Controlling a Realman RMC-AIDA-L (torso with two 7-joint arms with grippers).
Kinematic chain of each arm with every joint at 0, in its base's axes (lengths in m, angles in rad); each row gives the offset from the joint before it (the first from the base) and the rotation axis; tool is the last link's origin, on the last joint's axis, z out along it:
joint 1: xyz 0 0 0.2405 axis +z
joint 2: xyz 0 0 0 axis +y
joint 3: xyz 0 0 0.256 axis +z
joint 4: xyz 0 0 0 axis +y
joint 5: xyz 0 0 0.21 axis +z
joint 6: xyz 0 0 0 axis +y
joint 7: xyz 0 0 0.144 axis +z
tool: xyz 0 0 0
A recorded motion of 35 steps. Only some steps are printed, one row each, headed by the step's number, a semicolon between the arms.
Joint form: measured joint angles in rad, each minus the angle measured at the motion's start. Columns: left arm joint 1, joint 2, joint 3, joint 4, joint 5, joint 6, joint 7; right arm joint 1, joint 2, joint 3, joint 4, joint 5, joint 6, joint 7.
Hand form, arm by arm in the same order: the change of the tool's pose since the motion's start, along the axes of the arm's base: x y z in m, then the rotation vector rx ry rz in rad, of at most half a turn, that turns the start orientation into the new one. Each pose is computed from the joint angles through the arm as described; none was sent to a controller.
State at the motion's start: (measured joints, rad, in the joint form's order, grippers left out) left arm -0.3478 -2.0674 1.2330 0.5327 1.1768 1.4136 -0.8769; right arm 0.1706 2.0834 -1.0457 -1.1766 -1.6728 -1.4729 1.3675
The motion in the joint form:
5: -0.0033 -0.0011 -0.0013 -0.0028 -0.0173 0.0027 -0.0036; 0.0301 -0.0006 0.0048 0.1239 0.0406 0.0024 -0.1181
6: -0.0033 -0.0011 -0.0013 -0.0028 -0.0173 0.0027 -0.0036; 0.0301 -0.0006 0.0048 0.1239 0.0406 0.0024 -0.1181
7: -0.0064 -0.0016 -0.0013 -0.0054 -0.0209 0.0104 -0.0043; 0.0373 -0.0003 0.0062 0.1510 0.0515 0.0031 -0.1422
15: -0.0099 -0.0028 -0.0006 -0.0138 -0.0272 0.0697 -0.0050; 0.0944 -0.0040 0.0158 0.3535 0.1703 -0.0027 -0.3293
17: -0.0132 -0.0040 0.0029 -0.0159 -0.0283 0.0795 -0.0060; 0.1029 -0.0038 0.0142 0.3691 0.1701 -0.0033 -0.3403
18: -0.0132 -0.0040 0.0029 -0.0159 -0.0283 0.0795 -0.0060; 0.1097 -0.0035 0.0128 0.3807 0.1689 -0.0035 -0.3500
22: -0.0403 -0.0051 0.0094 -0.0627 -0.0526 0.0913 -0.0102; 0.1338 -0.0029 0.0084 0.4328 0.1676 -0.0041 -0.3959
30: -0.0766 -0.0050 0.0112 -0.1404 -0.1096 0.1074 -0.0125; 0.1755 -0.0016 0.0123 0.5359 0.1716 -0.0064 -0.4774
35: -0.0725 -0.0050 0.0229 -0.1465 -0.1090 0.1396 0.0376; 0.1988 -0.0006 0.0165 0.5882 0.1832 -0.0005 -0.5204
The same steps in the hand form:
5: 0.0018 0.0016 0.0015 0.0069 -0.0179 0.0043; 0.0072 0.0017 -0.0133 0.0086 0.0299 0.0325
6: 0.0018 0.0016 0.0015 0.0069 -0.0179 0.0043; 0.0072 0.0017 -0.0133 0.0086 0.0299 0.0325
7: 0.0034 0.0016 0.0016 0.0048 -0.0260 -0.0013; 0.0082 0.0022 -0.0161 0.0119 0.0392 0.0382
15: 0.0097 -0.0039 0.0024 -0.0155 -0.0654 -0.0423; 0.0112 0.0068 -0.0316 0.0650 0.1285 0.0879
17: 0.0118 -0.0047 0.0016 -0.0230 -0.0724 -0.0522; 0.0107 0.0074 -0.0343 0.0601 0.1294 0.0933
18: 0.0118 -0.0047 0.0016 -0.0230 -0.0724 -0.0522; 0.0101 0.0079 -0.0365 0.0564 0.1285 0.0989
22: 0.0152 -0.0030 -0.0025 -0.0440 -0.1045 -0.0430; 0.0095 0.0087 -0.0454 0.0456 0.1258 0.1183
30: 0.0173 0.0003 -0.0050 -0.0539 -0.1641 -0.0096; 0.0099 0.0089 -0.0599 0.0347 0.1324 0.1391
35: 0.0187 -0.0057 -0.0061 -0.0419 -0.1545 -0.0589; 0.0092 0.0107 -0.0661 0.0415 0.1384 0.1462

